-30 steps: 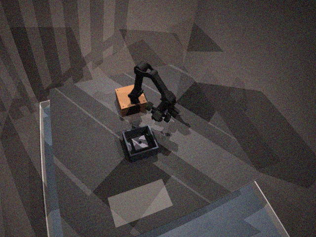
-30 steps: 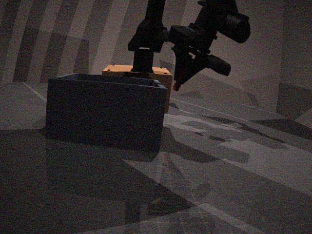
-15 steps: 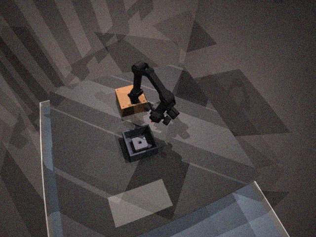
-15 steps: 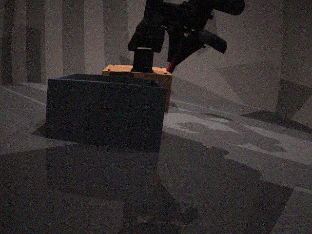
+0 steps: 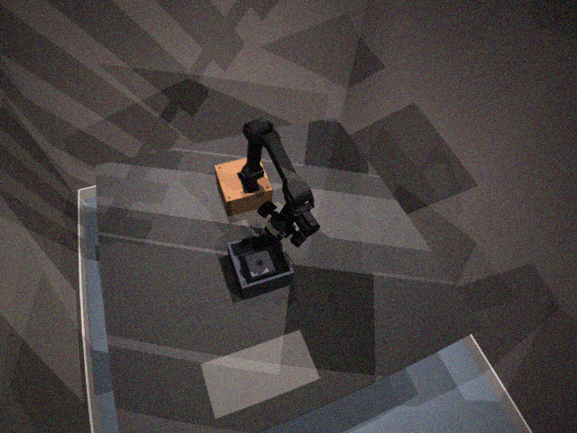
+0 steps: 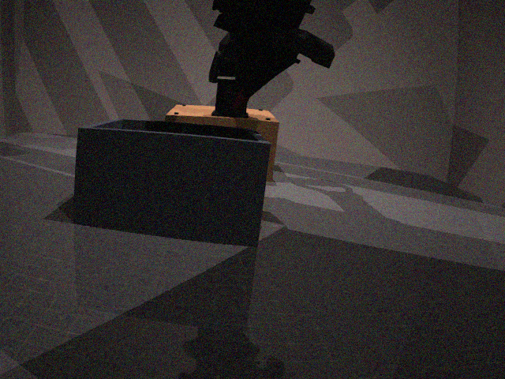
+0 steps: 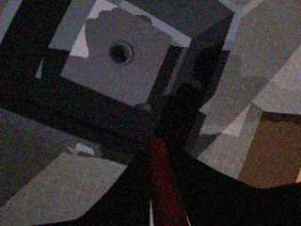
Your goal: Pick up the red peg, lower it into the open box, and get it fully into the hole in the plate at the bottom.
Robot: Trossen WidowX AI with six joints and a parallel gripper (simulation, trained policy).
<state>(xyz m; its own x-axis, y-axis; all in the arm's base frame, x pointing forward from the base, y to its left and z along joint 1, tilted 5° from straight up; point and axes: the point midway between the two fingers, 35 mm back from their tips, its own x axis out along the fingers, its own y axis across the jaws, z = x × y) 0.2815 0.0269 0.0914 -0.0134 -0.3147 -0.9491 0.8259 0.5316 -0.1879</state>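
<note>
Now: gripper tip 10 mm to the right of the red peg and 20 mm below it. Also, from my gripper tip: plate 50 mm ahead, 70 mm to the right, 100 mm below; dark box 50 mm ahead, 70 mm to the right, 120 mm below.
</note>
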